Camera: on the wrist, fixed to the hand. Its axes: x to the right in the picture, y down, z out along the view.
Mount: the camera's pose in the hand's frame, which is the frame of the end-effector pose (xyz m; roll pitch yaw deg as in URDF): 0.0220 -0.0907 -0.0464 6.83 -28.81 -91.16
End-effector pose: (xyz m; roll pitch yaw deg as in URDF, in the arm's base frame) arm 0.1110 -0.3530 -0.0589 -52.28 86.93 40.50
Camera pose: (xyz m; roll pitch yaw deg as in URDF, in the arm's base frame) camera 0.2047 -0.3942 -0.0785 -83.25 -4.05 31.57
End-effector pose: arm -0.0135 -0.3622 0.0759 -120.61 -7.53 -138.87
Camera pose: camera -0.0158 -0.3725 0.1796 176.96 -30.12 -43.28
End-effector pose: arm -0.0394 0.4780 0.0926 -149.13 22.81 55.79
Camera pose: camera -0.0539 0.5528 0.1637 -150.94 -2.29 145.93
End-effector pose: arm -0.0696 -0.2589 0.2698 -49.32 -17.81 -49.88
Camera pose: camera -0.1358 -0.3267 0.3132 65.00 -67.84 163.15
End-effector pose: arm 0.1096 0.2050 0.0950 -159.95 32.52 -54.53
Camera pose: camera 0.2001 0.1974 0.1461 -140.80 6.83 41.07
